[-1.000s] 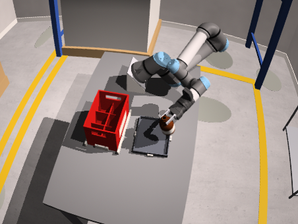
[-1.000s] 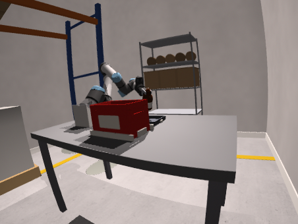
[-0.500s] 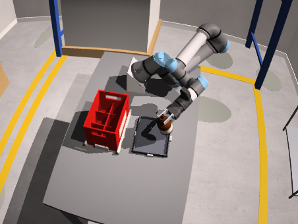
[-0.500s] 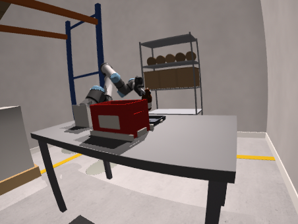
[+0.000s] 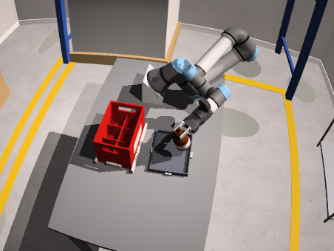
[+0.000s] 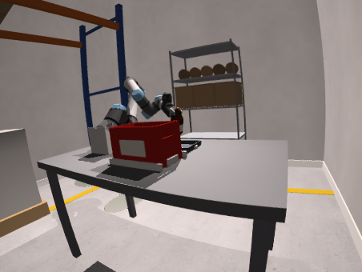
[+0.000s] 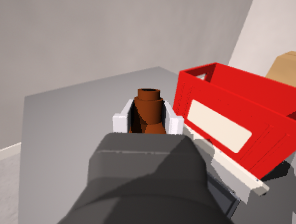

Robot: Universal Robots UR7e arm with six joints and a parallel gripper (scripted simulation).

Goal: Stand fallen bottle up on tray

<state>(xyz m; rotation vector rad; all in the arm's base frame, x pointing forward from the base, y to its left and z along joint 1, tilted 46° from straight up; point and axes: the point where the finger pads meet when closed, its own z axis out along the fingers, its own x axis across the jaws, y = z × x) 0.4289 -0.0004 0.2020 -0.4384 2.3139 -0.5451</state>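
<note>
Right now my hand is 50 mm above the bottle, 10 mm to the right of it and 10 mm past it. The rest, counted from my hand: tray 190 mm below, 20 mm to the right, 20 mm behind; then red crate 290 mm to the right, 120 mm below, 50 mm behind.
</note>
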